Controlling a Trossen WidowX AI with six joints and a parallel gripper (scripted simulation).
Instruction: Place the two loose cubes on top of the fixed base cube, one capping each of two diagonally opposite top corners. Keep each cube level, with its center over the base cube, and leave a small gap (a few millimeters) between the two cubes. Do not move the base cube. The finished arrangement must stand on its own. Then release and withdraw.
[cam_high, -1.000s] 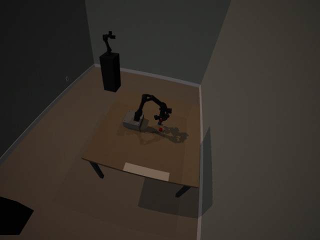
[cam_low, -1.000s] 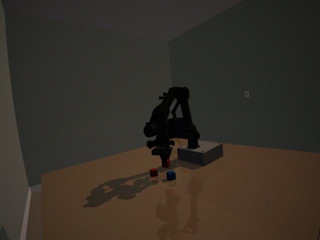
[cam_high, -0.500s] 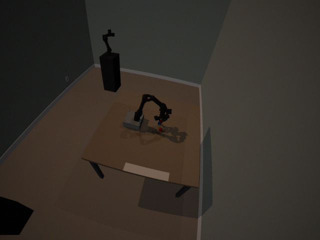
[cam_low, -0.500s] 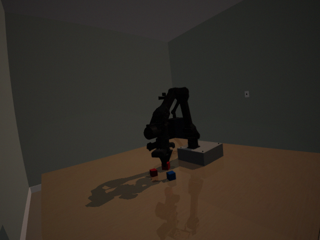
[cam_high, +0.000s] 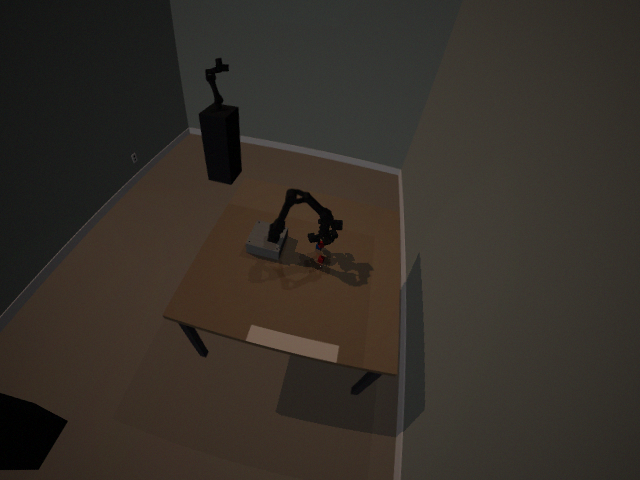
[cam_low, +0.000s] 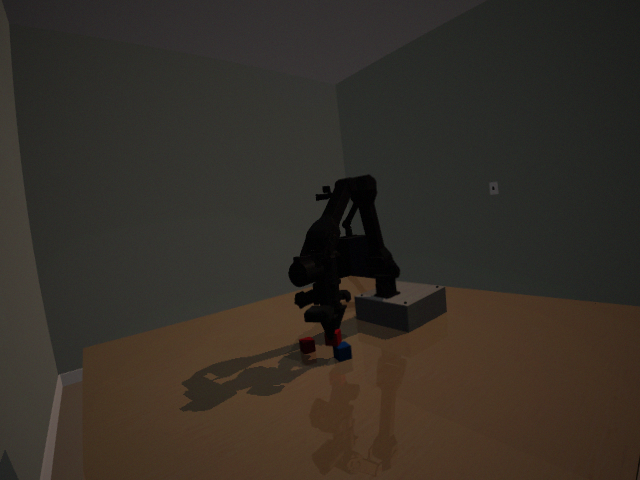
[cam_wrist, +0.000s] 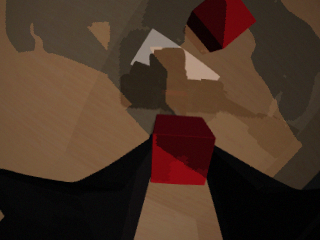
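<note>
My gripper tip is 10 mm past the blue cube, 20 mm to the right of it and 40 mm above it.
</note>
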